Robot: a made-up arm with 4 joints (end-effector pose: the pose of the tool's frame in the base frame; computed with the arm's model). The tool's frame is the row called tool. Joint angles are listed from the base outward.
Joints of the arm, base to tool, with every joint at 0 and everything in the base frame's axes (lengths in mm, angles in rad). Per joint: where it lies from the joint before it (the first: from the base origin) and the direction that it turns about. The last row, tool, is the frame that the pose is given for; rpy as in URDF.
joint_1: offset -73 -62 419 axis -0.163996 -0.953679 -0.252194
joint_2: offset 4 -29 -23 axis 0 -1 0
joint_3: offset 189 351 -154 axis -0.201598 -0.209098 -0.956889
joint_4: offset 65 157 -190 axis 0.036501 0.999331 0.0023
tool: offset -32 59 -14 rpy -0.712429 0.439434 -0.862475
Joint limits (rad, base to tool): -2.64..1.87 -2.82..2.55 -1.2..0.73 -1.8..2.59
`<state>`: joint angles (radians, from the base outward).
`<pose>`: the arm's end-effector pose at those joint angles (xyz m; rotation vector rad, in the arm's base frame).
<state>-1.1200 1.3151 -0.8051 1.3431</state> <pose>-0.0657 0.5185 0.3126 -1.3314 1.2328 0.5355</pose>
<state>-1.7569 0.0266 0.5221 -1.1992</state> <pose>-0.5527 0.4554 0.3219 -0.7370 0.8997 -0.4207</pose>
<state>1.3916 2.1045 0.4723 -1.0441</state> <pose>-0.3019 0.5193 0.6975 -1.1219 2.2112 -0.0731</pose>
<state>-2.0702 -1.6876 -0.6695 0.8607</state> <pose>0.0164 0.2530 0.9281 -0.0660 -0.7123 -1.1742</pose>
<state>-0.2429 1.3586 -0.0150 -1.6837</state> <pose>0.3502 0.4973 0.5038 0.7171 -1.9315 -0.7198</pose>
